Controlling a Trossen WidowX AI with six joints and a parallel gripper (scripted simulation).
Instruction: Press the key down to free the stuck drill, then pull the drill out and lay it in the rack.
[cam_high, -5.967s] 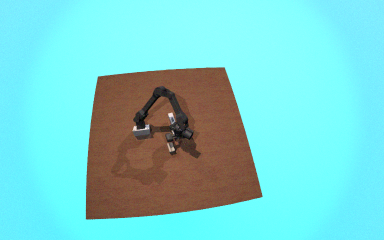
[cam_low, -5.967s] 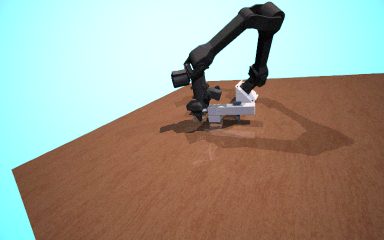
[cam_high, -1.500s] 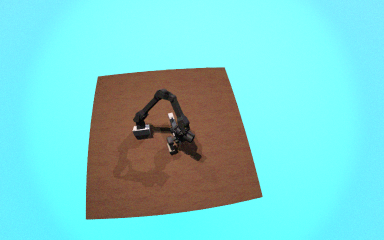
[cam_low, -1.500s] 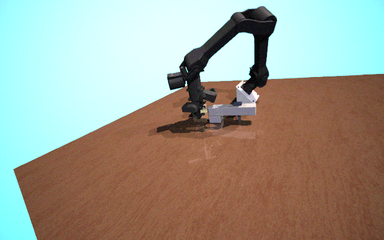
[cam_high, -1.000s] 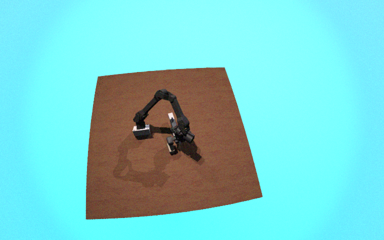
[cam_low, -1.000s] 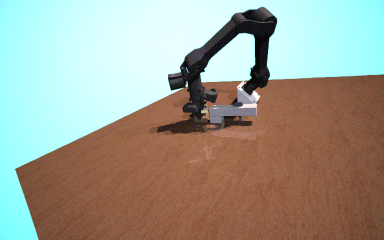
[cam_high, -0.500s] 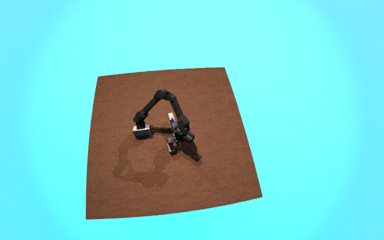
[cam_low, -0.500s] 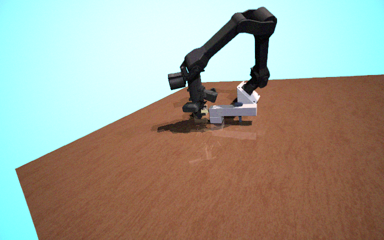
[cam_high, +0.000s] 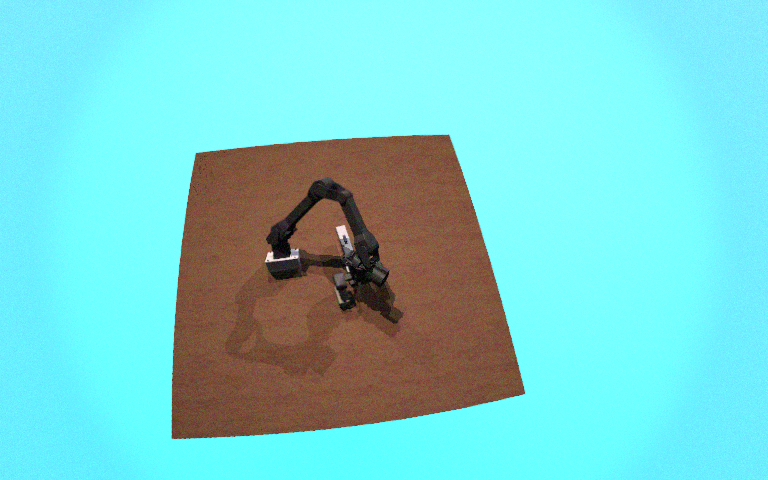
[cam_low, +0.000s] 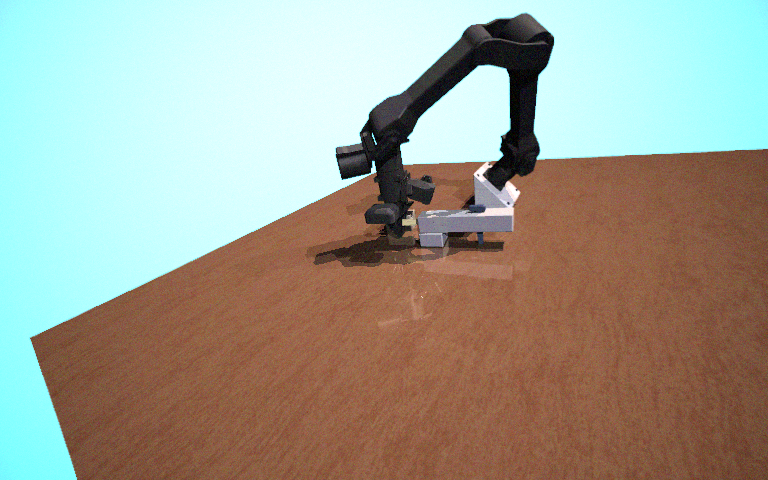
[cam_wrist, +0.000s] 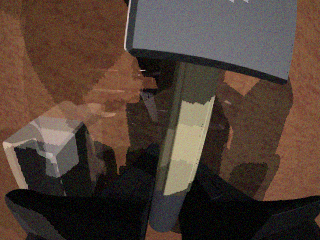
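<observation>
Now: the drill 4 cm to the left of my gripper tip, 4 cm above it and 1 cm behind it. Round my gripper tip: small dark-blue key: 17 cm to the left, 4 cm above, 2 cm behind; small beige rack: 7 cm behind, 4 cm to the right, 1 cm above; grey-white housing: 14 cm to the left, 3 cm above, 2 cm behind.
</observation>
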